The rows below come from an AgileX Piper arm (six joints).
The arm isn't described. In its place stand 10 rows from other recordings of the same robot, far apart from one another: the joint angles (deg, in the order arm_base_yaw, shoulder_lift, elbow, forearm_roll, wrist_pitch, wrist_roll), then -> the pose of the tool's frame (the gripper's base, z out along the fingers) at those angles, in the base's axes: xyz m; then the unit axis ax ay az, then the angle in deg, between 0 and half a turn.
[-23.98, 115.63, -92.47, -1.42, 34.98, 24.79] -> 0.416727 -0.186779 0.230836 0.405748 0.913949 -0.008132 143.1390
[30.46, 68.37, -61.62, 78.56, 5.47, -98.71] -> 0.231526 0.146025 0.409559 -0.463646 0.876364 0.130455 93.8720
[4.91, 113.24, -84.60, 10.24, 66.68, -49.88] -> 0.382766 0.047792 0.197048 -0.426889 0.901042 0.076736 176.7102
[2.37, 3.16, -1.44, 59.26, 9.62, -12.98] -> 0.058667 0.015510 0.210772 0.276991 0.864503 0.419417 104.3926
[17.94, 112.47, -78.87, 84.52, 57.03, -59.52] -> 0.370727 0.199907 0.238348 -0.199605 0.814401 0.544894 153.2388
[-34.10, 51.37, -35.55, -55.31, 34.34, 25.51] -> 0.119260 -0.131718 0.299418 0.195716 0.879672 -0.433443 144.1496
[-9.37, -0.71, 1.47, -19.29, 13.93, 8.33] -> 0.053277 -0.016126 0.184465 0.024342 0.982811 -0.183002 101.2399
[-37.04, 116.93, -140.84, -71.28, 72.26, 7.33] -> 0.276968 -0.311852 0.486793 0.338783 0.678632 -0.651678 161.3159
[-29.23, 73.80, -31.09, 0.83, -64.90, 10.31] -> 0.218498 -0.123633 0.310536 0.339014 0.903774 -0.261270 65.3537
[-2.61, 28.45, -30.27, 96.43, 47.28, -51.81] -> 0.079824 0.062865 0.357838 -0.052334 0.787728 0.613797 110.1337
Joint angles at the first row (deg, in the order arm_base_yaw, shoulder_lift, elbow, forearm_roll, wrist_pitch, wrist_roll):
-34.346, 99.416, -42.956, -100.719, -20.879, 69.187
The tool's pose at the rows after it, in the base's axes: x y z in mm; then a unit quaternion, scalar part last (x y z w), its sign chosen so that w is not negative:
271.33 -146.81 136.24 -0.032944 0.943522 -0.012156 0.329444
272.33 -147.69 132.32 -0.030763 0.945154 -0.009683 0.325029
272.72 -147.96 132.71 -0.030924 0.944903 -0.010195 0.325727
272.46 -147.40 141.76 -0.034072 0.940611 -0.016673 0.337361
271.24 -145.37 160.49 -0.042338 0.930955 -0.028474 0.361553
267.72 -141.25 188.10 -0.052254 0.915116 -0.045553 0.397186
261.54 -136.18 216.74 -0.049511 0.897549 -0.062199 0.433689
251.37 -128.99 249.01 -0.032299 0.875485 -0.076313 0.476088
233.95 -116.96 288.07 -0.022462 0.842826 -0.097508 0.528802
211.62 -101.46 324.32 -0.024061 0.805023 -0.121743 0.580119
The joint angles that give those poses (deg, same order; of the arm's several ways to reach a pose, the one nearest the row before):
-34.345, 100.684, -43.073, -100.720, -20.879, 69.304
-34.345, 101.574, -43.302, -100.614, -20.759, 69.304
-34.346, 101.575, -43.407, -100.613, -20.759, 69.303
-34.345, 99.905, -43.408, -100.617, -20.971, 69.308
-34.345, 96.437, -43.407, -100.718, -21.660, 69.301
-34.346, 91.270, -43.408, -100.721, -22.642, 69.491
-34.347, 85.761, -43.407, -100.719, -23.131, 71.210
-34.347, 79.320, -43.408, -100.721, -23.270, 74.955
-34.346, 71.030, -43.408, -100.796, -23.347, 78.423
-34.346, 62.578, -43.408, -100.846, -23.491, 80.623

